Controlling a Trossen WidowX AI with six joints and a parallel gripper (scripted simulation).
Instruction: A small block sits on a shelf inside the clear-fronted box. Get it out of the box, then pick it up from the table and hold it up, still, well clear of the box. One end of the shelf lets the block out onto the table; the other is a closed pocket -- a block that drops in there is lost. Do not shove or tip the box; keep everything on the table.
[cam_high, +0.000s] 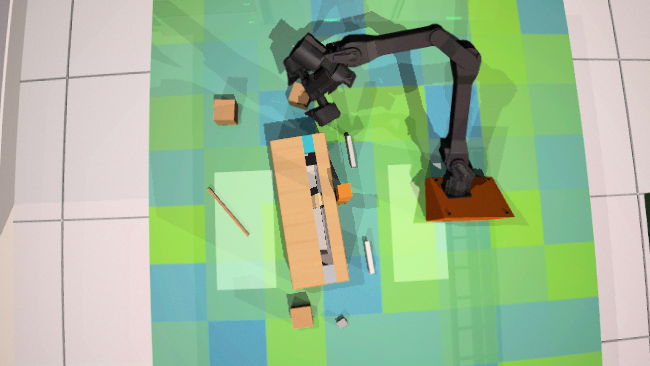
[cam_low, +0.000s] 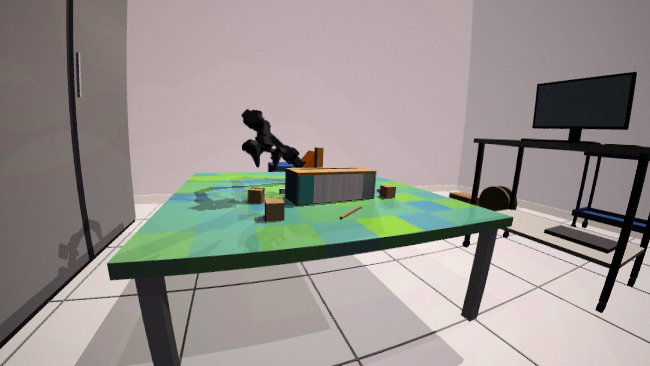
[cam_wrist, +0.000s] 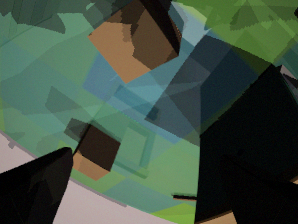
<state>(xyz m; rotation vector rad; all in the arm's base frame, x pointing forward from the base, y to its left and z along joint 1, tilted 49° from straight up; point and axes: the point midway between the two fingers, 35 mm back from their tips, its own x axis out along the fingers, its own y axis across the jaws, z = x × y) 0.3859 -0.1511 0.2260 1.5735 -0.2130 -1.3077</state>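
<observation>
My gripper tip is now 3 cm past the tan block, 26 cm to the right of it and 5 cm above it. Round my gripper tip: thin stick 22 cm ahead, 27 cm to the left, 13 cm below; then box 4 cm behind, 28 cm to the left, 7 cm below; then orange bar 9 cm behind, 26 cm to the left, 2 cm below.
</observation>
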